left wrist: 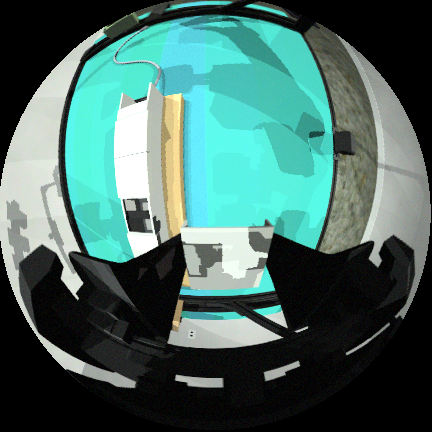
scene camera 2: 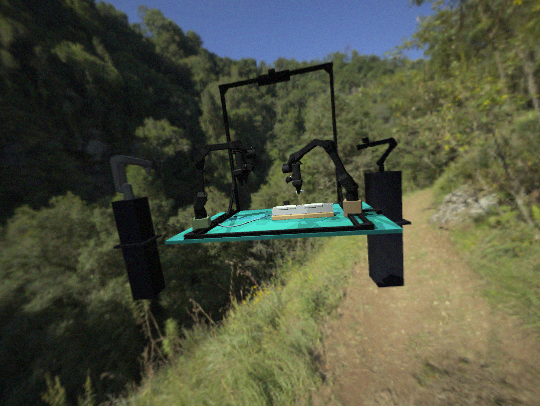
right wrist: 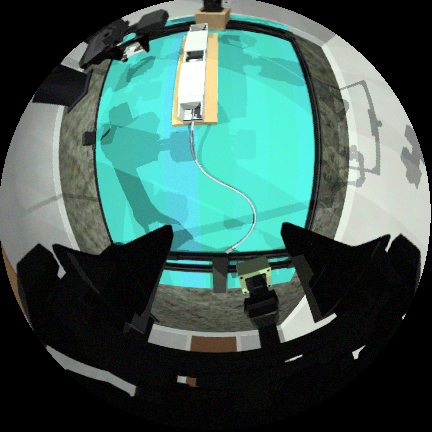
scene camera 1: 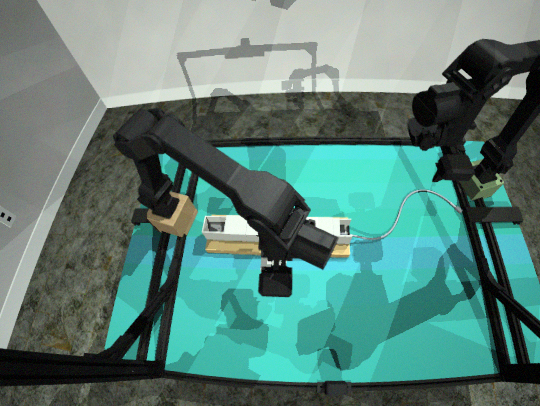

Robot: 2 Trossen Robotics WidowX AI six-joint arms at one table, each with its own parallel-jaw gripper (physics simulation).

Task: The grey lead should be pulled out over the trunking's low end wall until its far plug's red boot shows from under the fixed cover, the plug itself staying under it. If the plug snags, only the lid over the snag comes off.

Labels:
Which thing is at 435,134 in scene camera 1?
My right gripper.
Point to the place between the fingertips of my right gripper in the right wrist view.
228,229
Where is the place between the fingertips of my left gripper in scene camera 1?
279,261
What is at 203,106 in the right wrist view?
A trunking.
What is my right gripper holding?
Nothing.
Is my right gripper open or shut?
Open.

